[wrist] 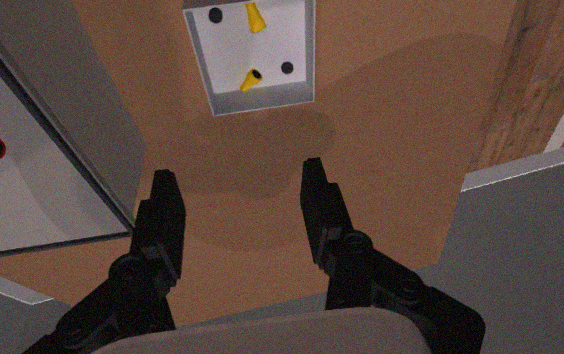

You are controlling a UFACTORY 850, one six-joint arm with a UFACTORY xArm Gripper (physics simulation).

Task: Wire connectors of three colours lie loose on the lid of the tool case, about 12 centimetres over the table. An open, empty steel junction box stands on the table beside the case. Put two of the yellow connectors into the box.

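The steel junction box [264, 102] stands on the table at the top of the wrist view, cut off by the frame's upper edge. Two yellow connectors lie apart on its floor: one yellow connector [256, 21] near the top edge of the view, the other yellow connector [250, 80] near the box's lower wall, its dark opening showing. My gripper [241, 184] is open and empty, its fingertips showing below the box in the view. The tool case [107, 170] is at the left, with its pale lid partly in view.
A red connector [2, 148] shows in part on the lid at the left edge. Two dark round spots mark the box floor. The brown table top [400, 175] spreads around the box, with a wooden strip [522, 85] at the upper right and grey floor beyond.
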